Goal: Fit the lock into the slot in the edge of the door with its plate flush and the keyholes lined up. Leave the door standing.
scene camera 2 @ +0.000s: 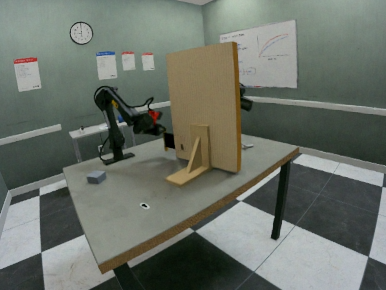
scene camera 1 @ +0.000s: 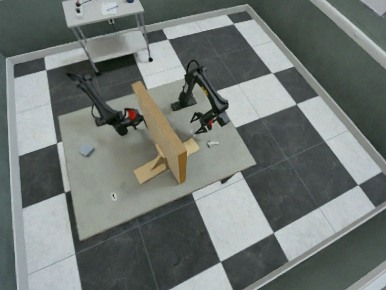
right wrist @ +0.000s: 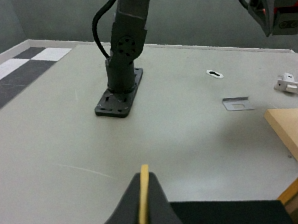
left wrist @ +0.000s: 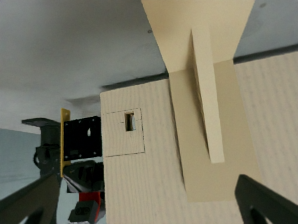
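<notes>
You've got the left gripper [left wrist: 147,182] and the right gripper [right wrist: 145,181] in view here, and the left wrist view catches the right gripper [left wrist: 62,170] as well. There's also a door [scene camera 2: 204,88], and that same door [scene camera 1: 173,154] can be seen in the left wrist view too, with the door [left wrist: 213,120] there.
</notes>
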